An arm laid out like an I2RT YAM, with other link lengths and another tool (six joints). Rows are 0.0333 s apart.
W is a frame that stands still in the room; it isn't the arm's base.
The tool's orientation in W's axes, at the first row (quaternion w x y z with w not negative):
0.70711, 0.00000, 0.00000, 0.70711
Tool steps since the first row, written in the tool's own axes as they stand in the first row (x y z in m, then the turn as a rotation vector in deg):
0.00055, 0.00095, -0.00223, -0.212, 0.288, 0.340
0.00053, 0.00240, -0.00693, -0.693, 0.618, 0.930
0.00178, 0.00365, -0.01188, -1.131, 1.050, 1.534
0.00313, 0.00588, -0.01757, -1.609, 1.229, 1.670
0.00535, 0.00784, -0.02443, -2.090, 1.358, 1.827
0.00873, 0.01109, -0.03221, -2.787, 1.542, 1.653
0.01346, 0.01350, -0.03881, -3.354, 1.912, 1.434
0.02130, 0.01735, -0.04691, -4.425, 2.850, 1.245
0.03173, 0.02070, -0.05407, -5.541, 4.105, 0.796
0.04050, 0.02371, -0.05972, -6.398, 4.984, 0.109
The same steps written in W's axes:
-0.00095, 0.00055, -0.00223, -0.288, -0.212, 0.340
-0.00240, 0.00053, -0.00693, -0.618, -0.693, 0.930
-0.00365, 0.00178, -0.01188, -1.050, -1.131, 1.534
-0.00588, 0.00313, -0.01757, -1.229, -1.609, 1.670
-0.00784, 0.00535, -0.02443, -1.358, -2.090, 1.827
-0.01109, 0.00873, -0.03221, -1.542, -2.787, 1.653
-0.01350, 0.01346, -0.03881, -1.912, -3.354, 1.434
-0.01735, 0.02130, -0.04691, -2.850, -4.425, 1.245
-0.02070, 0.03173, -0.05407, -4.105, -5.541, 0.796
-0.02371, 0.04050, -0.05972, -4.984, -6.398, 0.109

